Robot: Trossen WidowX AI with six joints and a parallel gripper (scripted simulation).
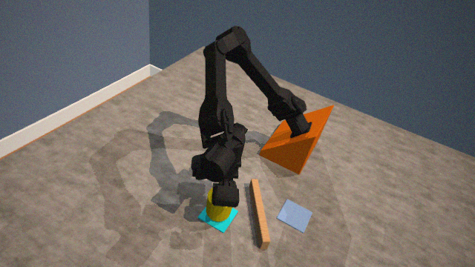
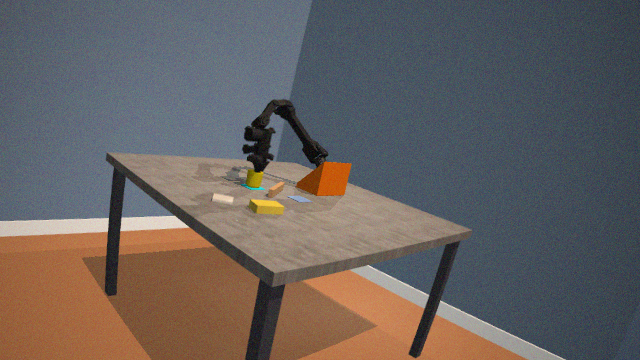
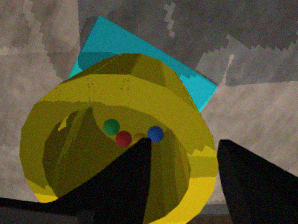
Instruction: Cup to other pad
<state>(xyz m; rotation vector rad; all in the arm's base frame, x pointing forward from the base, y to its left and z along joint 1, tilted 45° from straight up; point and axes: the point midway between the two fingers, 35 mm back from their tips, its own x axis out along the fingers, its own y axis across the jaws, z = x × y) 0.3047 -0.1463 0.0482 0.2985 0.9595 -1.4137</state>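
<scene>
My gripper tip is now 20 mm short of the yellow cup, 10 mm to the right of it and 10 mm above it. The rest, counted from my gripper tip: wooden bar: 110 mm to the left, 40 mm below, 20 mm behind; cyan pad: 60 mm below, 30 mm ahead, 10 mm to the left; cream block: 330 mm ahead, 150 mm to the left, 40 mm below.
</scene>
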